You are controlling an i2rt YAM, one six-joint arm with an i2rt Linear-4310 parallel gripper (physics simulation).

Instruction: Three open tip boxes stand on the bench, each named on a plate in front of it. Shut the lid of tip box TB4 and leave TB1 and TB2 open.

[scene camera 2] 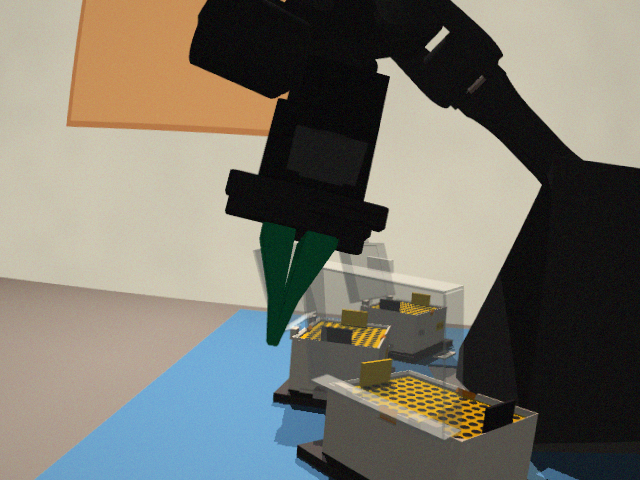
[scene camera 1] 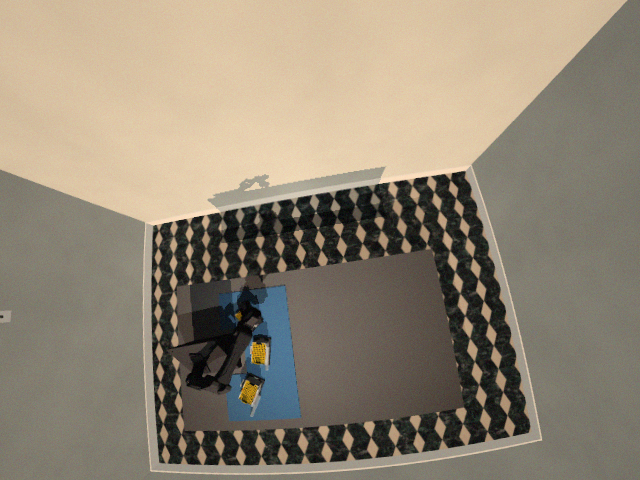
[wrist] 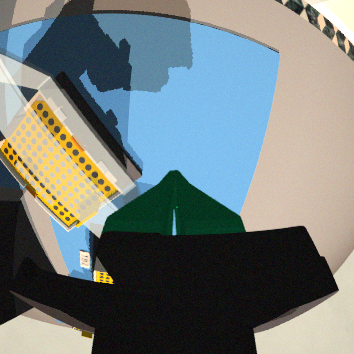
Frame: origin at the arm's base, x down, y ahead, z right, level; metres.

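Where they show: gripper, fingertip midpoint: (scene camera 2: 271,345) (wrist: 173,177); arm's base at its link origin: (scene camera 1: 200,362).
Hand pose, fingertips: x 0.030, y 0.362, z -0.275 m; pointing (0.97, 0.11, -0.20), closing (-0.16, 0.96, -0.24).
Observation:
Each offset is from my fingertips to the top centre of the thing. "pt": to the spot under its first point. Level surfaces: height alone.
Three grey tip boxes with yellow perforated racks show in scene camera 2: the near box @(dx +0.027, dy -0.116, dz +0.035 m) (scene camera 2: 392,439) (scene camera 1: 250,391), the middle box @(dx +0.019, dy -0.029, dz +0.229 m) (scene camera 2: 315,361) (scene camera 1: 259,352) (wrist: 103,277) and the far box (scene camera 2: 413,328) (scene camera 1: 238,315) (wrist: 50,170). Their clear lids stand raised. In the wrist view, the far box's lid overlaps its rack by line of sight. My gripper (scene camera 2: 273,343) (wrist: 173,177) is shut and empty, with its green fingertips above the mat, off the far box's lid side. A small name plate @(pt dx +0.091, dy -0.093, dz +0.223 m) (wrist: 85,259) stands by the middle box; its number is hard to read.
A blue mat @(dx +0.093 m) (scene camera 1: 281,382) (scene camera 2: 155,403) (wrist: 220,115) lies under the boxes on the grey-brown bench @(dx +0.097 m) (scene camera 1: 372,330). The black arm (scene camera 1: 235,356) reaches over from its base side. An orange panel (scene camera 2: 129,77) hangs on the wall behind.

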